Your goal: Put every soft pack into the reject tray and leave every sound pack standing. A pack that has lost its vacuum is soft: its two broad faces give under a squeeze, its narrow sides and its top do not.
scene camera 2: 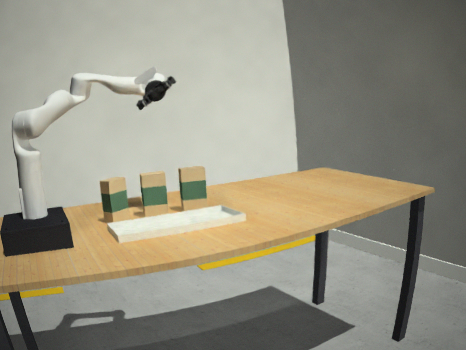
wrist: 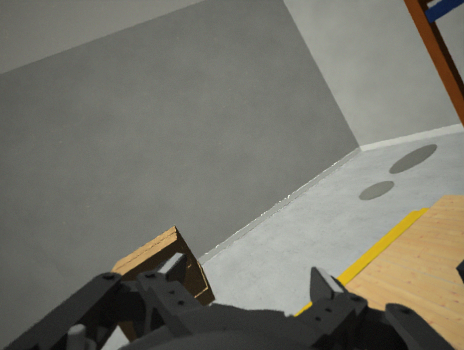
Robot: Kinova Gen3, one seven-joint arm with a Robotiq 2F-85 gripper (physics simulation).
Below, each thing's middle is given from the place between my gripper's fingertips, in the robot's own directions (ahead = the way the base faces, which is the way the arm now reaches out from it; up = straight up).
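The white reject tray point(scene camera 2: 192, 220) is 1 cm ahead of my hand and 10 cm to the right of it, and I find the tray 38 cm below my hand as well.
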